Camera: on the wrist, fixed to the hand. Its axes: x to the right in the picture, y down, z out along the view.
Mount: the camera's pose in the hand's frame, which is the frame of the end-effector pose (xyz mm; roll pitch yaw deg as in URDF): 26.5 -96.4 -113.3 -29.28 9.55 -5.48
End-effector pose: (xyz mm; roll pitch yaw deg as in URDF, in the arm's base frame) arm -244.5 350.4 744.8 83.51 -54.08 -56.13
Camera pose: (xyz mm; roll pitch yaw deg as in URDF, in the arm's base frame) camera -102.4 321.1 702.6 44.61 -46.81 -43.11
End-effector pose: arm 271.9 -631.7 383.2 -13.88 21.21 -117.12
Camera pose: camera 167.5 -570.7 292.6 -46.37 28.96 -125.75
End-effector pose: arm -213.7 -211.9 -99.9 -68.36 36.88 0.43
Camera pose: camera -162.7 -352.4 -77.5 -104.96 34.61 -12.84
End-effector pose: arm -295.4 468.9 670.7 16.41 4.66 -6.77
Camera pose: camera -287.3 407.0 533.1 -12.86 15.36 -9.35
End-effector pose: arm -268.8 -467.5 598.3 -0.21 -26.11 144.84
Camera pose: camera -273.1 -346.0 508.5 -26.96 -16.46 139.17
